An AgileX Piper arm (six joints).
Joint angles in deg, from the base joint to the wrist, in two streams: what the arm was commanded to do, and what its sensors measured. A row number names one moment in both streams.
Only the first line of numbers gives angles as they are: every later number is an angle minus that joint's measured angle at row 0.
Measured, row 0: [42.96, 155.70, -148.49, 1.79, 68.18, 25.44]
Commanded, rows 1 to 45: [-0.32, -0.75, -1.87, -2.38, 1.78, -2.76]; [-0.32, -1.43, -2.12, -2.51, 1.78, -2.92]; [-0.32, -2.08, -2.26, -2.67, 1.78, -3.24]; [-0.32, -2.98, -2.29, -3.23, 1.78, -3.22]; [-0.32, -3.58, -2.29, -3.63, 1.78, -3.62]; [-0.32, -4.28, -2.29, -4.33, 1.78, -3.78]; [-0.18, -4.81, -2.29, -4.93, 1.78, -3.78]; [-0.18, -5.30, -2.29, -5.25, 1.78, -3.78]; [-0.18, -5.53, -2.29, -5.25, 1.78, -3.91]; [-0.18, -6.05, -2.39, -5.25, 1.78, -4.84]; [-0.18, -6.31, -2.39, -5.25, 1.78, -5.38]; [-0.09, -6.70, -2.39, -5.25, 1.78, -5.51]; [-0.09, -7.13, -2.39, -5.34, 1.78, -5.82]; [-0.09, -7.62, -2.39, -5.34, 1.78, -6.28]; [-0.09, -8.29, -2.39, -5.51, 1.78, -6.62]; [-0.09, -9.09, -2.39, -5.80, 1.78, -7.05]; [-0.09, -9.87, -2.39, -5.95, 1.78, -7.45]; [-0.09, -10.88, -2.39, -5.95, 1.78, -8.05]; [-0.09, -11.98, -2.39, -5.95, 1.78, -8.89]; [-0.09, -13.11, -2.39, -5.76, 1.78, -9.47]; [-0.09, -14.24, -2.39, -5.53, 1.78, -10.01]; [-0.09, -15.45, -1.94, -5.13, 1.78, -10.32]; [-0.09, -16.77, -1.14, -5.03, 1.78, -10.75]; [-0.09, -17.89, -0.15, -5.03, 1.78, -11.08]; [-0.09, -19.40, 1.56, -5.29, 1.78, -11.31]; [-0.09, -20.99, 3.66, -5.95, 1.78, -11.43]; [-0.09, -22.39, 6.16, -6.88, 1.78, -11.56]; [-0.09, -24.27, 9.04, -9.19, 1.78, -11.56]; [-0.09, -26.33, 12.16, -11.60, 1.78, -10.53]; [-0.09, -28.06, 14.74, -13.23, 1.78, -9.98]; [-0.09, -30.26, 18.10, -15.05, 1.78, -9.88]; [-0.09, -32.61, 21.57, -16.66, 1.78, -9.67]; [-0.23, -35.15, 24.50, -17.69, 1.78, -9.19]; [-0.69, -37.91, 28.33, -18.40, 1.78, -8.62]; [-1.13, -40.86, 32.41, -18.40, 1.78, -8.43]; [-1.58, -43.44, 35.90, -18.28, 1.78, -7.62]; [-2.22, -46.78, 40.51, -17.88, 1.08, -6.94]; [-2.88, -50.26, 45.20, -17.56, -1.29, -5.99]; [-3.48, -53.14, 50.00, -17.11, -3.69, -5.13]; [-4.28, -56.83, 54.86, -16.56, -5.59, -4.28]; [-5.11, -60.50, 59.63, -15.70, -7.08, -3.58]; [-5.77, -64.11, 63.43, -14.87, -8.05, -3.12]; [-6.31, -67.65, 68.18, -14.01, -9.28, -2.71]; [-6.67, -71.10, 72.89, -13.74, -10.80, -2.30]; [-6.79, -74.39, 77.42, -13.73, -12.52, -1.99]
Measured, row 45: [-5.44, -63.22, 63.14, -15.26, -7.15, -3.86]
